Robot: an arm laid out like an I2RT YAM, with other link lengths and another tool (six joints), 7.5 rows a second.
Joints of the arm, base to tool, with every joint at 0 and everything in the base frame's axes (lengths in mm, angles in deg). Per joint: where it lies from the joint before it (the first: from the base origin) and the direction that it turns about. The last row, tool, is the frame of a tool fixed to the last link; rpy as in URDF.
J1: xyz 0 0 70 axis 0 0 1
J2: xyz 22 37.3 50 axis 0 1 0
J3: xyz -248.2 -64.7 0 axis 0 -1 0
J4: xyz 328.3 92.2 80.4 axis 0 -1 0
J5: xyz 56.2 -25.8 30.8 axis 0 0 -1
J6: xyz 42.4 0 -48.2 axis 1 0 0
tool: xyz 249 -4 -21 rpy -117.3 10.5 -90
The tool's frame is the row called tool.
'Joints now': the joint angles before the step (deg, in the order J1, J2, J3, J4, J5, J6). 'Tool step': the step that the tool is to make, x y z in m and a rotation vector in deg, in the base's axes. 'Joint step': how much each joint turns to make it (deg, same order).
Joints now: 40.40 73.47 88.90 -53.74 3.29 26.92
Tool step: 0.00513 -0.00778 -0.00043 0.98 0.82 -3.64
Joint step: 0.01 0.00 0.01 -0.24 2.07 3.28
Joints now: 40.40 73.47 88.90 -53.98 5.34 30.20
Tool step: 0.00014 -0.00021 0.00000 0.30 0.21 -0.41
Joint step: 0.01 0.00 0.00 -0.02 0.10 0.55
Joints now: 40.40 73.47 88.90 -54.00 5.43 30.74
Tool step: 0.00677 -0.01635 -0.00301 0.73 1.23 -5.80
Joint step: 0.00 0.00 0.00 -1.06 3.65 4.75
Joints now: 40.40 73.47 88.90 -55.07 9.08 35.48
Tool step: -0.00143 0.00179 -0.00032 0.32 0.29 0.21
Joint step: 0.00 0.01 0.01 -0.05 -0.43 0.20
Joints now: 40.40 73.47 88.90 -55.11 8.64 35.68
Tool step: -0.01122 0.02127 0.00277 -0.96 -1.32 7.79
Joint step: 0.01 -0.01 0.01 1.02 -5.04 -6.18
